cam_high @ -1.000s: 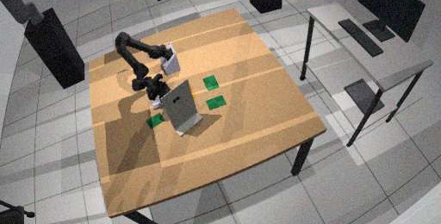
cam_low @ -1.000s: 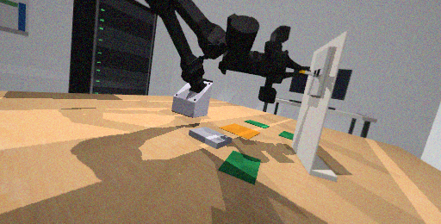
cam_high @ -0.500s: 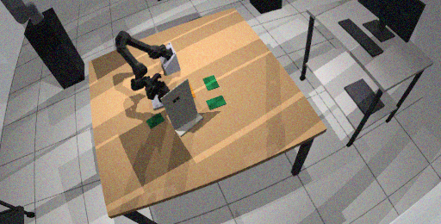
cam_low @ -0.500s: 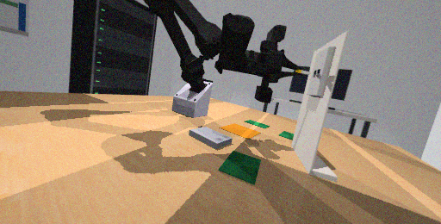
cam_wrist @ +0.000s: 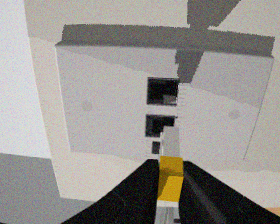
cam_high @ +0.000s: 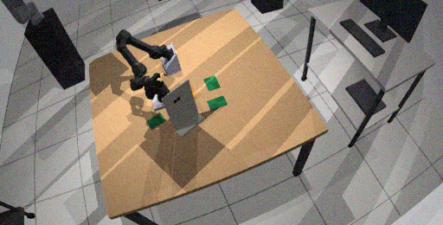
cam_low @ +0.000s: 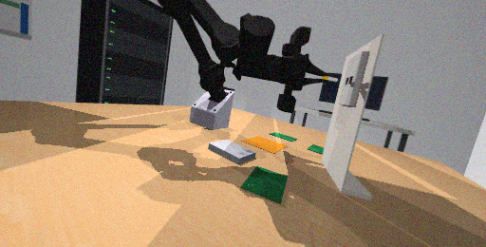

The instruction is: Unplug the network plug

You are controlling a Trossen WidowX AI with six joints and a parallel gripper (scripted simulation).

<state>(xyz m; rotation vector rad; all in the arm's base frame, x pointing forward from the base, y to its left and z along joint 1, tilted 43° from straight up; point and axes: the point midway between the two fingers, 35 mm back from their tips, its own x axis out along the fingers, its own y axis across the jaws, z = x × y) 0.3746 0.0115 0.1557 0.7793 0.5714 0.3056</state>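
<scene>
Right now the orange marked square is 23 cm below my gripper tip, 16 cm behind it and 8 cm to the left of it. The rest, counted from my gripper tip: flat grey block (22 cm below, 17 cm behind, 10 cm to the right); grey upright panel (9 cm below, 6 cm ahead, 3 cm to the left); network plug (1 cm ahead).
</scene>
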